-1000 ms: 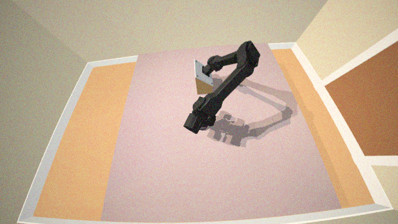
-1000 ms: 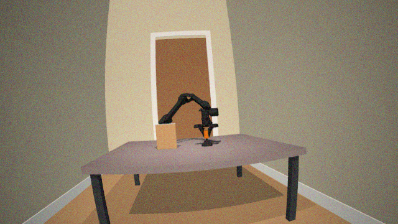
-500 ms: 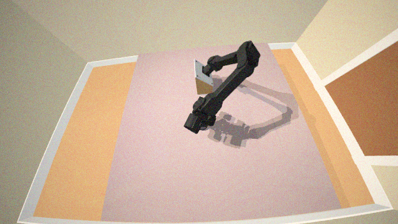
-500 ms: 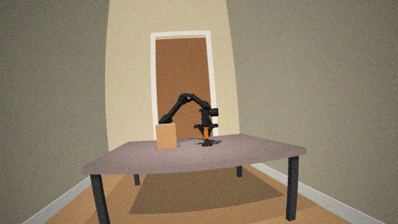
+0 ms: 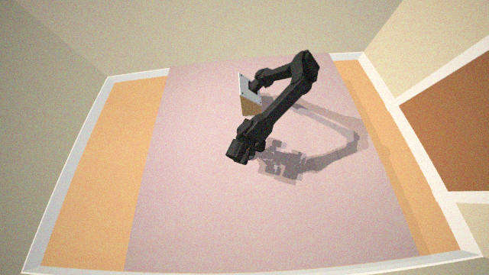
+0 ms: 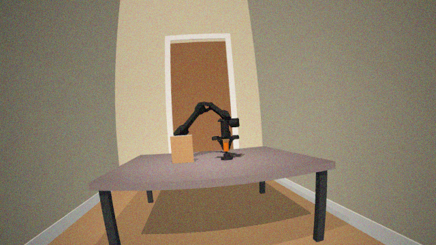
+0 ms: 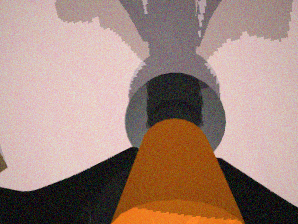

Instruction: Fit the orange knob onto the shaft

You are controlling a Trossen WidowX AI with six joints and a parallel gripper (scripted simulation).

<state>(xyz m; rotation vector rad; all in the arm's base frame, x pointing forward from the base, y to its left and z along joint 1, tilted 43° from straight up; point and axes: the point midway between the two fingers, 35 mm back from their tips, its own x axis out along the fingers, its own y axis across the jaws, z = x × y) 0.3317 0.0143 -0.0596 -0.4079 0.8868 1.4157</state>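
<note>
Right now the orange knob is 20 mm above my gripper tip. Also, from my gripper tip: dark pedestal (40 mm below).
</note>
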